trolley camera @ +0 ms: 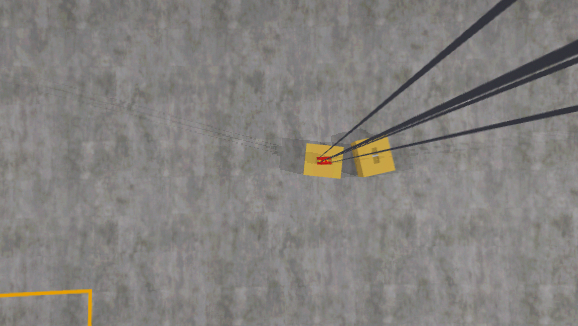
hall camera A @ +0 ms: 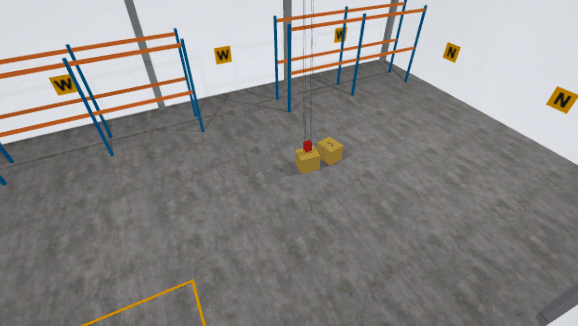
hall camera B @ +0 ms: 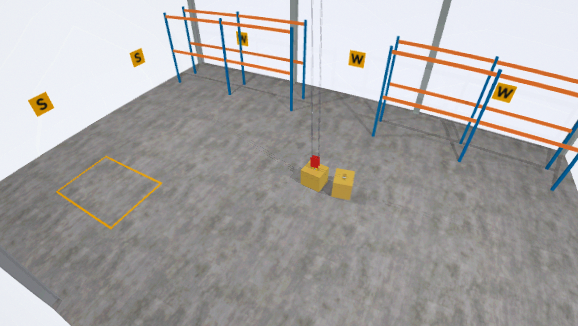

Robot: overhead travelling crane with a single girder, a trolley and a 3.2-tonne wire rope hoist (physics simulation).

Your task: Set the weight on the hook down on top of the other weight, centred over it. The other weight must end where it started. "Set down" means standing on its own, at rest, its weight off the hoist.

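Note:
My hook under the red block (hall camera A: 307,146) (hall camera B: 315,161) (trolley camera: 324,160) holds a yellow box-shaped weight (hall camera A: 307,162) (hall camera B: 314,180) (trolley camera: 314,170) by its top. The ropes look nearly vertical in both hall views. This weight is low, close to the floor; I cannot tell whether it touches. The other yellow weight (hall camera A: 330,154) (hall camera B: 343,189) (trolley camera: 385,162) stands upright on the floor beside it, on the right in all three views. A narrow gap shows between them in the trolley view. The two are turned differently. The hook's tip is too small to make out.
Two blue and orange racks (hall camera A: 289,70) (hall camera B: 291,70) stand along the W wall, beyond the weights. A yellow outline (hall camera A: 137,303) (hall camera B: 133,170) (trolley camera: 90,307) is marked on the floor, well away from the weights.

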